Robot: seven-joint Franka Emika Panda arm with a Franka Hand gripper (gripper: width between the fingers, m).
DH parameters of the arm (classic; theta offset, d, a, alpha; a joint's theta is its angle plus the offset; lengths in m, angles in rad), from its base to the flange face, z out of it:
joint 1: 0 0.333 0 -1.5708
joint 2: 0 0 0 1.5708
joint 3: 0 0.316 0.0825 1.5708
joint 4: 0 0 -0.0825 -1.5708
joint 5: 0 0.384 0 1.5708
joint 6: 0 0 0.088 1.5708
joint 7: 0 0.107 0 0
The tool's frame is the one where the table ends.
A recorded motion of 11 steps. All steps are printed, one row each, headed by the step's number.
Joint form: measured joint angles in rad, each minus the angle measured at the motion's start. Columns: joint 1, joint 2, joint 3, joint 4, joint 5, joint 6, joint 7.
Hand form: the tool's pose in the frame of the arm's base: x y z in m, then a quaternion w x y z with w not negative. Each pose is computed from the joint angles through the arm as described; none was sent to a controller.
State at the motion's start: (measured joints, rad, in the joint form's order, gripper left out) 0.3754 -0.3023 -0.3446 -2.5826 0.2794 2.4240 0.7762
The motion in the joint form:
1: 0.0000 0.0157 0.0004 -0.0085 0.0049 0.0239 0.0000
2: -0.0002 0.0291 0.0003 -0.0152 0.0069 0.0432 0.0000
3: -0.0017 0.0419 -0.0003 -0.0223 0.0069 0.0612 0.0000
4: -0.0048 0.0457 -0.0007 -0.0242 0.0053 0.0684 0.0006
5: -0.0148 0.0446 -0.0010 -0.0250 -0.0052 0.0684 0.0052
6: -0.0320 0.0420 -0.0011 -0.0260 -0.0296 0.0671 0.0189
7: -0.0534 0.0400 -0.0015 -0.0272 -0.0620 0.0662 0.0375
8: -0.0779 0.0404 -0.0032 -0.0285 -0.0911 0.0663 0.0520
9: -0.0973 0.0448 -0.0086 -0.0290 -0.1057 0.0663 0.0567
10: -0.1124 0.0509 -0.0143 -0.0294 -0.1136 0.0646 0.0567
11: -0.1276 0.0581 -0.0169 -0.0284 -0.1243 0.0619 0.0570
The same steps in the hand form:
1: 0.4329 0.0165 0.3632 0.15557 -0.87921 0.45030 0.00436
2: 0.4330 0.0158 0.3566 0.15239 -0.87821 0.45334 0.00283
3: 0.4328 0.0144 0.3500 0.14856 -0.87729 0.45639 0.00147
4: 0.4330 0.0126 0.3483 0.14729 -0.87646 0.45839 -0.00028
5: 0.4328 0.0083 0.3484 0.14452 -0.87527 0.46153 -0.00220
6: 0.4324 0.0010 0.3489 0.13803 -0.87332 0.46715 -0.00579
7: 0.4319 -0.0082 0.3492 0.12899 -0.87075 0.47440 -0.01036
8: 0.4312 -0.0193 0.3484 0.12019 -0.86724 0.48295 -0.01443
9: 0.4305 -0.0298 0.3463 0.11458 -0.86327 0.49132 -0.01542
10: 0.4296 -0.0385 0.3433 0.11012 -0.86003 0.49802 -0.01404
11: 0.4290 -0.0461 0.3404 0.10436 -0.85806 0.50268 -0.01282

